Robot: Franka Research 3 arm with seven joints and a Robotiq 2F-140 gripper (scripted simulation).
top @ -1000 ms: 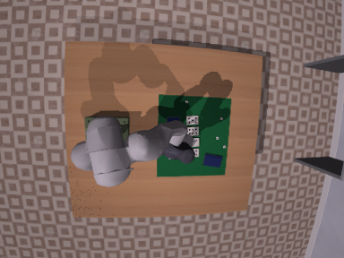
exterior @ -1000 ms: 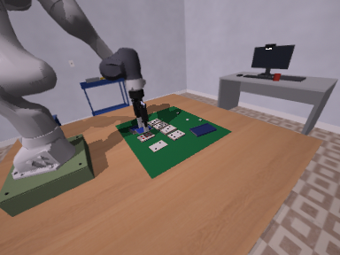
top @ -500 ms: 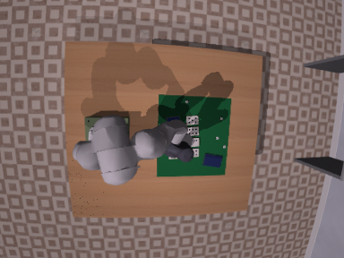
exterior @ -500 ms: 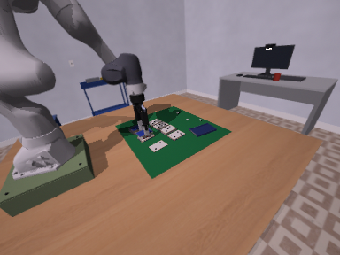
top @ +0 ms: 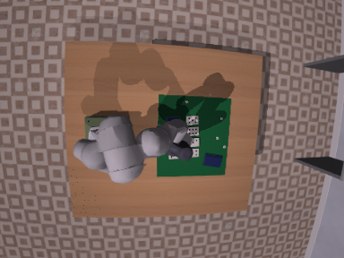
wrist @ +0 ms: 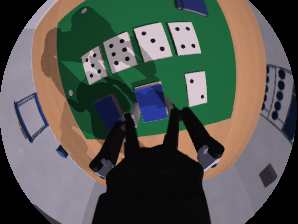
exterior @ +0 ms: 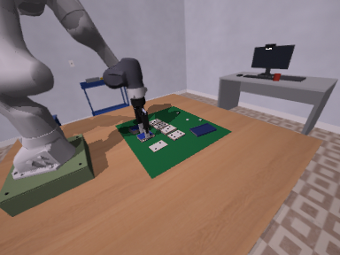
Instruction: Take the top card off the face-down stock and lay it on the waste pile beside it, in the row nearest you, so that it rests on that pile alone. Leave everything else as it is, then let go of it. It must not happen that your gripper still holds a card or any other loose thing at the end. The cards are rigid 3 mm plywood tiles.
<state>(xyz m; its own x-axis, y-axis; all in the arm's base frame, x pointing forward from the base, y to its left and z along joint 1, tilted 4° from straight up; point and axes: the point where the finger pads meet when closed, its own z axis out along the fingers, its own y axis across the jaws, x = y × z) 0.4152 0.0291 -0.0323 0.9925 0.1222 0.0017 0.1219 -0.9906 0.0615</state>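
Right now my hand is 30 mm above the blue-backed card. From my hand the other things lie so: green mat (160 mm ahead, 60 mm below, 20 mm to the left).
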